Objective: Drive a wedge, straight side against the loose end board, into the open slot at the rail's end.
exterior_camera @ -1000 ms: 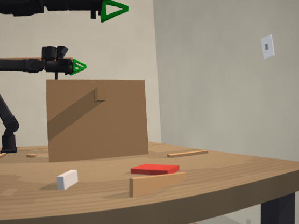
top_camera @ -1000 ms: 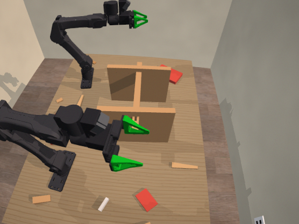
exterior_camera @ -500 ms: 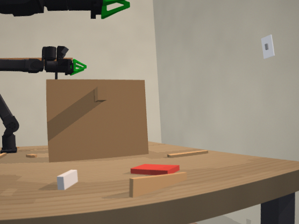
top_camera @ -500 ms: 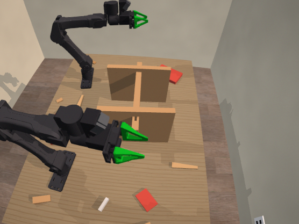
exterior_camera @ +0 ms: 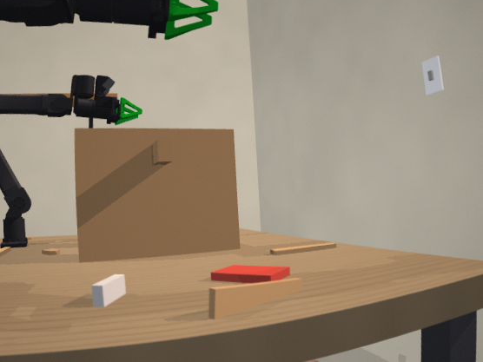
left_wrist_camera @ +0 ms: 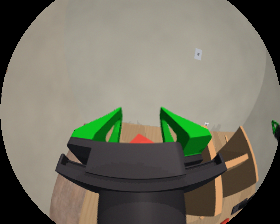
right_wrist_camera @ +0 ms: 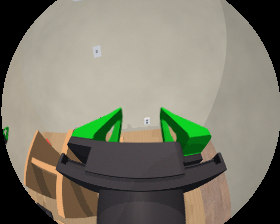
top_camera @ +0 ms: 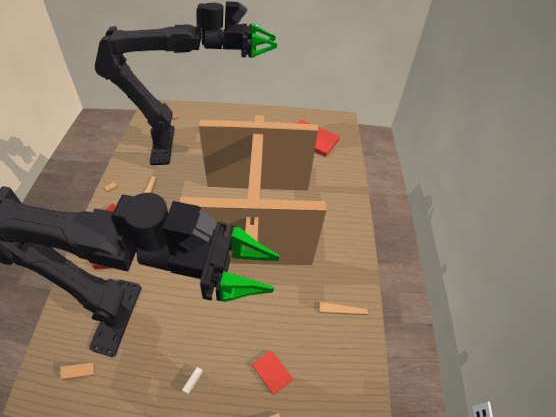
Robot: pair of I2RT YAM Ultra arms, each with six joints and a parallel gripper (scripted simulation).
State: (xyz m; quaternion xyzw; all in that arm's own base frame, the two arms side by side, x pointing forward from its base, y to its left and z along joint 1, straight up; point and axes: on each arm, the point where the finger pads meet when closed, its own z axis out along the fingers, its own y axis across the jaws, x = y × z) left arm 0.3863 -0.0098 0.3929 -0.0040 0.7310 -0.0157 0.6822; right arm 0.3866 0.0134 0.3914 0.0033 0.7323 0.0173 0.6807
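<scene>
The light wooden rail is 3 cm behind my right hand, 38 cm to the left of it and 19 cm below it. Round my right hand: white block (17 cm behind, 9 cm to the right, 38 cm below).
Right now the light wooden rail is 35 cm to the right of my left hand, 20 cm below it and 4 cm behind it. Round my left hand: white block: 82 cm to the right, 38 cm below, 17 cm behind.
</scene>
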